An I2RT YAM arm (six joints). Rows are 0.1 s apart.
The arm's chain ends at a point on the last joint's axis. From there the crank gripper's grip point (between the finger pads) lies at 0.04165 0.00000 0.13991 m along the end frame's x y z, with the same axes.
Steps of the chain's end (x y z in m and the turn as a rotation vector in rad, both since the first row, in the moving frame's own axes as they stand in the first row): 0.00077, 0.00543, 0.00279, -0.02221, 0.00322, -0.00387; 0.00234, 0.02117, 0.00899, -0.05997, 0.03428, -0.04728; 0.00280, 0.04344, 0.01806, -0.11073, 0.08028, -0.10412; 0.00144, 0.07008, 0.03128, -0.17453, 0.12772, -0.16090; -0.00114, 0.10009, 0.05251, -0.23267, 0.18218, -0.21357; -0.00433, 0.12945, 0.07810, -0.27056, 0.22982, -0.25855
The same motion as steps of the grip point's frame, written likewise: 0.00123, 0.00837, 0.00262, -0.02221, 0.00322, -0.00387; 0.00726, 0.02743, 0.00729, -0.05997, 0.03428, -0.04728; 0.01442, 0.05377, 0.01367, -0.11073, 0.08028, -0.10412; 0.02017, 0.08569, 0.02335, -0.17453, 0.12772, -0.16090; 0.02560, 0.11966, 0.04007, -0.23267, 0.18218, -0.21357; 0.02916, 0.15031, 0.06159, -0.27056, 0.22982, -0.25855
